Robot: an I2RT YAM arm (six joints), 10 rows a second.
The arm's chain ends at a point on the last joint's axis. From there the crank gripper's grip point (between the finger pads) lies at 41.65 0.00 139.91 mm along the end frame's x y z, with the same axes.
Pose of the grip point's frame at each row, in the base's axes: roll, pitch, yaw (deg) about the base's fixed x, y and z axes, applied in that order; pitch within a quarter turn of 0, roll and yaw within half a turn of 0; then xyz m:
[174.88 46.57 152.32 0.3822 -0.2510 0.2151]
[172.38 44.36 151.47 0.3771 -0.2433 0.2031]
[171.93 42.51 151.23 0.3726 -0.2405 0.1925]
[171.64 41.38 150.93 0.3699 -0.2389 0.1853]
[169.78 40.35 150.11 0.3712 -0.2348 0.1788]
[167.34 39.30 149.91 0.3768 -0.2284 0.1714]
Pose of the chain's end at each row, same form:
[174.88 46.57 152.32 0.3121 -0.2283 0.3411]
[172.38 44.36 151.47 0.3092 -0.2275 0.3314]
[171.93 42.51 151.23 0.3080 -0.2274 0.3228]
[171.64 41.38 150.93 0.3074 -0.2274 0.3167]
[169.78 40.35 150.11 0.3091 -0.2277 0.3107]
[167.34 39.30 149.91 0.3145 -0.2277 0.3034]

